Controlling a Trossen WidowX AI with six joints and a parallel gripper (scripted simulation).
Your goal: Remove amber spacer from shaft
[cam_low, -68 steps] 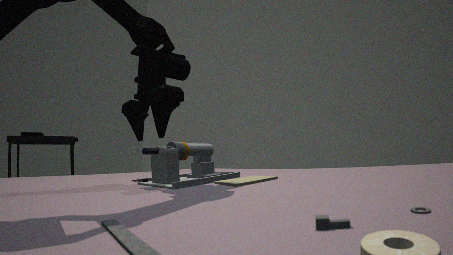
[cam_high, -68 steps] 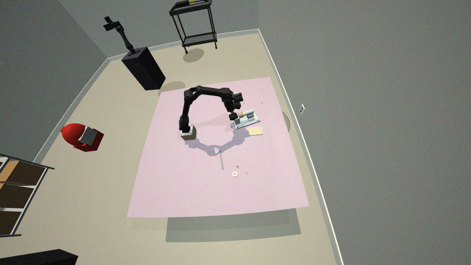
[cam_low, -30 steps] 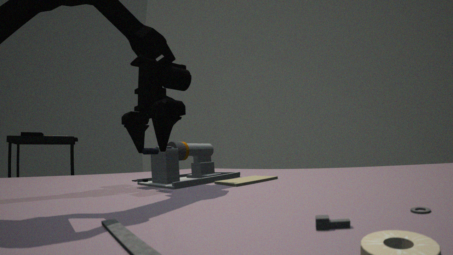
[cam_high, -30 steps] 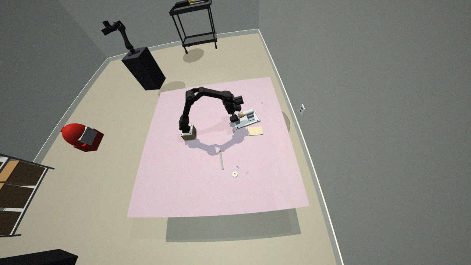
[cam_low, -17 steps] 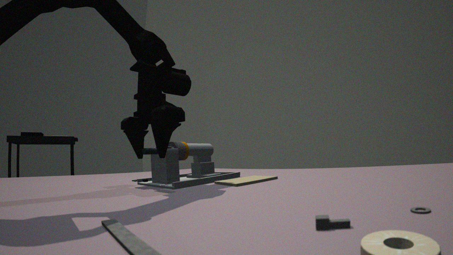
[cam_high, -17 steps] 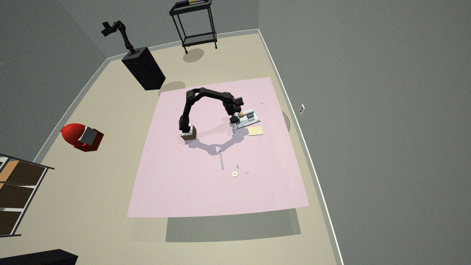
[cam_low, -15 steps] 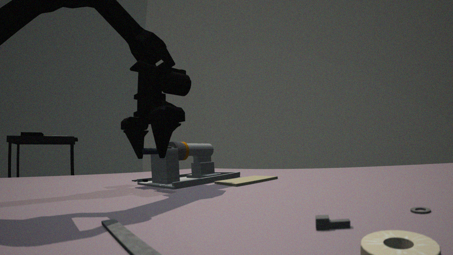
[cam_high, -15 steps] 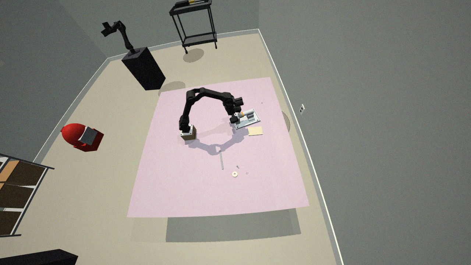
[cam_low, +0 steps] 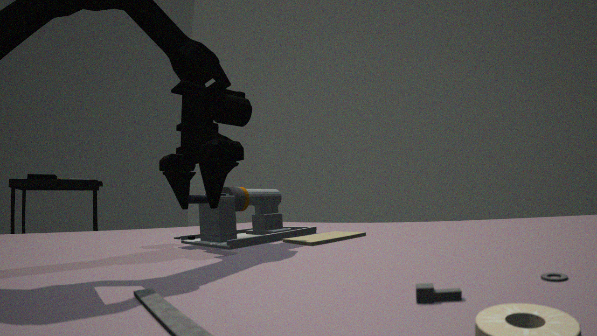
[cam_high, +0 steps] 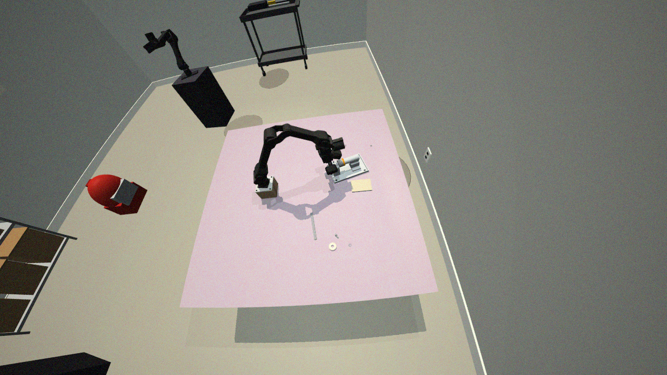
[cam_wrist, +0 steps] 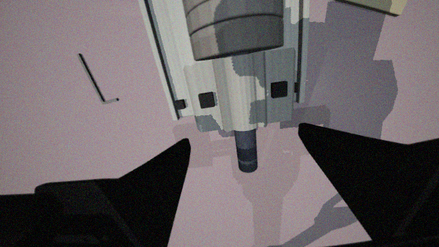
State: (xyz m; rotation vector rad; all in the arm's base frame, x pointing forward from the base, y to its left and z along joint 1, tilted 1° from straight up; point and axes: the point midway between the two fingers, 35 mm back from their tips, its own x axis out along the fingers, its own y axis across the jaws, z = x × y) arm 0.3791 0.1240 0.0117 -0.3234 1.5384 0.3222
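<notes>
Now: the dark blue shaft 70 mm ahead of my gripper tip, 30 mm to the left of it and 20 mm above it. Also, from my gripper tip: L-shaped key 20 mm behind, 170 mm to the left, 60 mm below; amber spacer 90 mm ahead, 40 mm to the left, 20 mm above; tan flat plate 200 mm ahead, 80 mm to the right, 60 mm below.
</notes>
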